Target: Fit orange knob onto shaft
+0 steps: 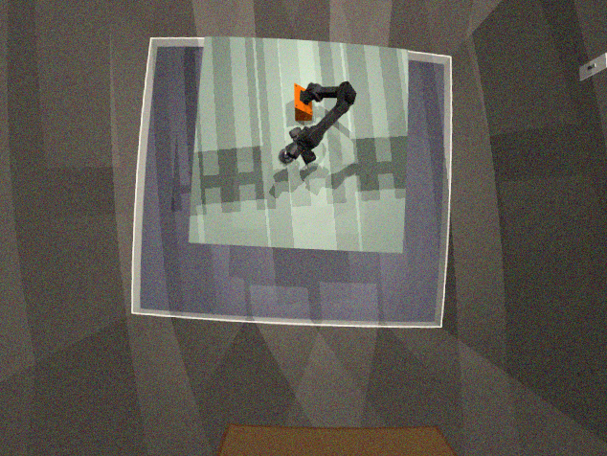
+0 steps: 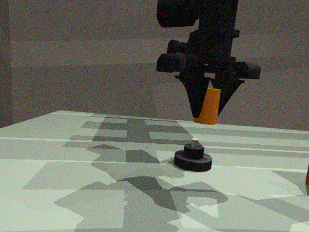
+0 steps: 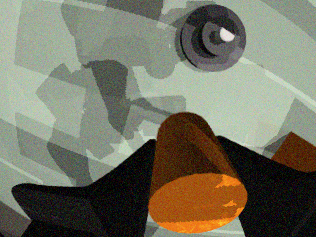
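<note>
My gripper tip is now 90 mm to the left of the round pedestal and 90 mm above it. Also, from my gripper tip: orange knob (30 mm above).
</note>
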